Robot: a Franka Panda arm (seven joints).
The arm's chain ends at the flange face. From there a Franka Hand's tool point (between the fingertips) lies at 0.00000 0.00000 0.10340 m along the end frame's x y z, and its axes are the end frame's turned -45 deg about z.
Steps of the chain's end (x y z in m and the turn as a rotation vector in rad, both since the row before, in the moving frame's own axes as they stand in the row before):
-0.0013 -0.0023 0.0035 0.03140 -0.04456 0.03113
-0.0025 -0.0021 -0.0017 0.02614 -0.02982 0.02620
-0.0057 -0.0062 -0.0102 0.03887 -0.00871 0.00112
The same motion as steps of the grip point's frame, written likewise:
-0.0002 -0.0081 0.0033 0.05371 -0.00931 0.03113
-0.0005 -0.0073 -0.0018 0.03957 -0.00260 0.02620
0.0026 -0.0119 -0.0103 0.03364 0.02133 0.00112

